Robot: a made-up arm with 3 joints. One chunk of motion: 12 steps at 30 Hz.
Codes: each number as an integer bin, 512 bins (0 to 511) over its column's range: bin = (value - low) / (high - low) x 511, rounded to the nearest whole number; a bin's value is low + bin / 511 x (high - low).
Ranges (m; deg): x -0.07..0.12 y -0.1..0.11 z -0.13..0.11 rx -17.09..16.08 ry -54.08..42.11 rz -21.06..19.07
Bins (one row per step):
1: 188 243 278 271 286 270
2: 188 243 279 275 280 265
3: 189 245 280 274 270 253
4: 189 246 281 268 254 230
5: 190 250 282 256 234 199
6: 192 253 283 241 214 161
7: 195 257 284 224 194 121
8: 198 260 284 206 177 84
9: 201 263 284 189 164 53
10: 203 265 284 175 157 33
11: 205 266 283 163 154 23
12: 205 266 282 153 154 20
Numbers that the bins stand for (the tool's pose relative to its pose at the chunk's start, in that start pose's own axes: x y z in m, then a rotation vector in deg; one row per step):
1: -0.0001 -0.0001 0.0006 0.50 -0.24 0.14
2: -0.0001 -0.0001 0.0010 0.76 -1.37 -0.25
3: 0.0003 0.0007 0.0015 0.70 -3.26 -1.19
4: 0.0003 0.0011 0.0020 0.31 -6.27 -3.00
5: 0.0006 0.0027 0.0024 -0.47 -10.03 -5.43
6: 0.0014 0.0040 0.0029 -1.45 -13.80 -8.42
7: 0.0025 0.0056 0.0034 -2.55 -17.56 -11.56
8: 0.0036 0.0068 0.0034 -3.72 -20.76 -14.46
9: 0.0047 0.0081 0.0034 -4.82 -23.21 -16.90
10: 0.0055 0.0089 0.0034 -5.73 -24.53 -18.47
11: 0.0062 0.0093 0.0029 -6.51 -25.09 -19.25
12: 0.0062 0.0093 0.0024 -7.16 -25.09 -19.49

